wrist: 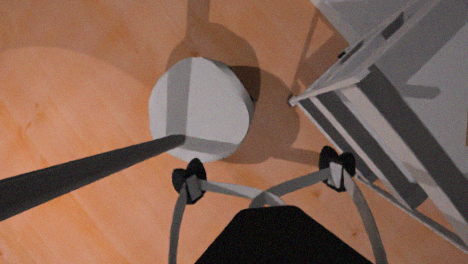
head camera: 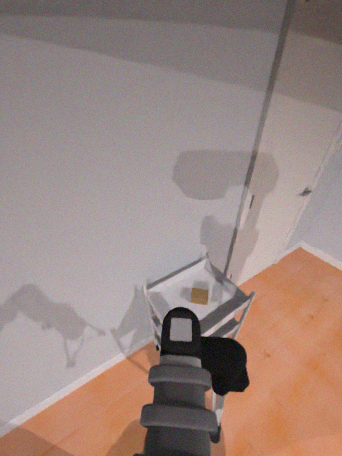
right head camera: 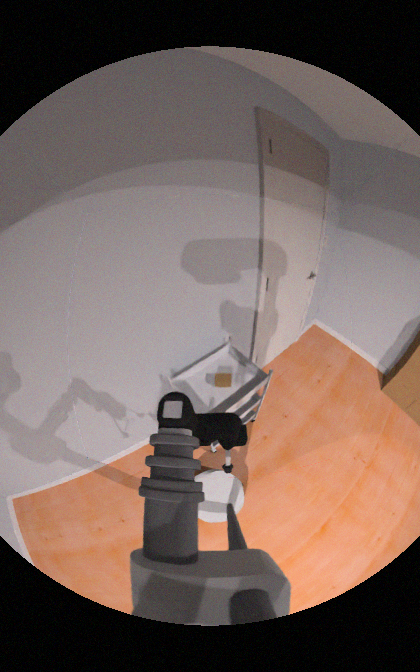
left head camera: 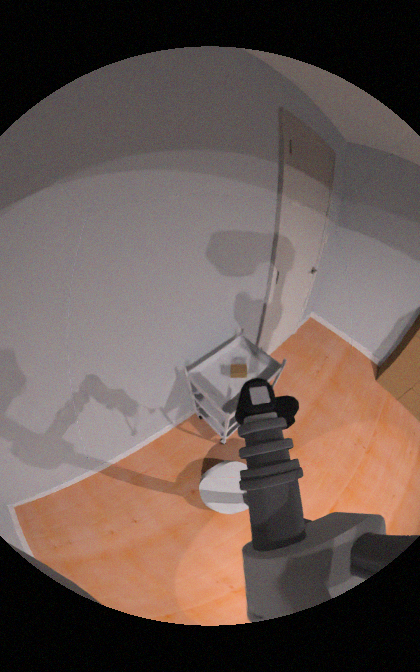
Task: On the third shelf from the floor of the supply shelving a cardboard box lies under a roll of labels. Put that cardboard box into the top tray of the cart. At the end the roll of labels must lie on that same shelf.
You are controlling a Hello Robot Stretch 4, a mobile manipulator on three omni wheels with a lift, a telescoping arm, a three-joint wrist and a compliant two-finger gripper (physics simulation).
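Pixels of known places: gripper, fingertip midpoint: [wrist: 261,167] [head camera: 210,396]; robot's base at its link origin: [wrist: 206,111].
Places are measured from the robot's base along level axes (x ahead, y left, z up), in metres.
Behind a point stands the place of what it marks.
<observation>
The brown cardboard box [head camera: 200,296] @[y -0.095, x 0.633, z 0.685 m] [left head camera: 238,370] [right head camera: 223,380] lies in the top tray of the white cart [head camera: 227,308] @[y -0.237, x 0.603, z 0.635 m] [left head camera: 207,395] [right head camera: 245,392] [wrist: 382,135] @[y -0.095, x 0.441, z 0.647 m], with the tray floor around it. My gripper [wrist: 261,167] @[y -0.087, x 0.219, z 0.842 m] is open, its two fingertips well apart with no object between them. In the wrist view it hangs over the floor between a white round object and the cart, outside the tray. The head camera views show the gripper on the near side of the cart. The supply shelving and the roll of labels do not show.
A white round-topped object [left head camera: 225,487] [right head camera: 220,495] [wrist: 200,110] @[y 0.001, x 0.016, z 0.187 m] stands on the floor near the cart. A dark bar [right head camera: 236,525] [wrist: 90,167] reaches over it. The wall and a door [head camera: 280,200] @[y -0.707, x 1.317, z 0.899 m] [left head camera: 305,225] [right head camera: 295,225] are behind the cart. A brown surface [left head camera: 405,365] [right head camera: 407,367] shows at the right.
</observation>
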